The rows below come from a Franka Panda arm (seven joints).
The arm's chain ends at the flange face. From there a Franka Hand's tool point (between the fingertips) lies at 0.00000 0.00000 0.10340 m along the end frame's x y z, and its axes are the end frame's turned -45 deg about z.
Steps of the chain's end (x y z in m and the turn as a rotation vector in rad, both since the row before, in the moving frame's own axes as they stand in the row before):
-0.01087 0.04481 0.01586 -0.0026 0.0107 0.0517
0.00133 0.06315 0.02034 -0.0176 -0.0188 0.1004
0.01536 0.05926 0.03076 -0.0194 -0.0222 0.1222
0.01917 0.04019 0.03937 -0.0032 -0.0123 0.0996
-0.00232 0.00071 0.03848 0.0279 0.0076 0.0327
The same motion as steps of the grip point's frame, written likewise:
-0.03880 0.02499 0.01585 -0.0094 0.0057 0.0517
-0.04637 0.04537 0.02031 0.0008 -0.0257 0.1004
-0.03406 0.05237 0.03072 0.0020 -0.0294 0.1222
-0.01596 0.04125 0.03936 0.0064 -0.0110 0.0996
0.00048 -0.00258 0.03844 0.0144 0.0251 0.0327

